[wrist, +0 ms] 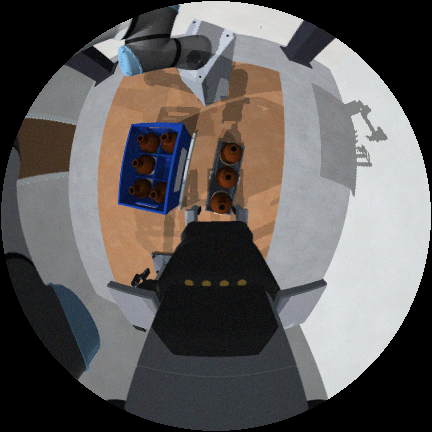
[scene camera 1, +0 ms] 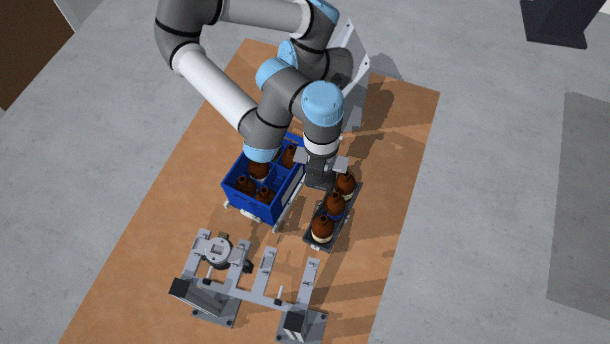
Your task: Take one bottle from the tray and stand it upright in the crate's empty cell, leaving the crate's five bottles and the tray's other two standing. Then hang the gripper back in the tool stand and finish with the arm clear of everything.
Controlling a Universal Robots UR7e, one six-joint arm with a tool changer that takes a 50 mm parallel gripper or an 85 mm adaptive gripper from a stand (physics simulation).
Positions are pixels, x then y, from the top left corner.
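Gripper (scene camera 1: 326, 183), 93 cm from the lens. Gripper (scene camera 1: 219, 252), 99 cm from the lens.
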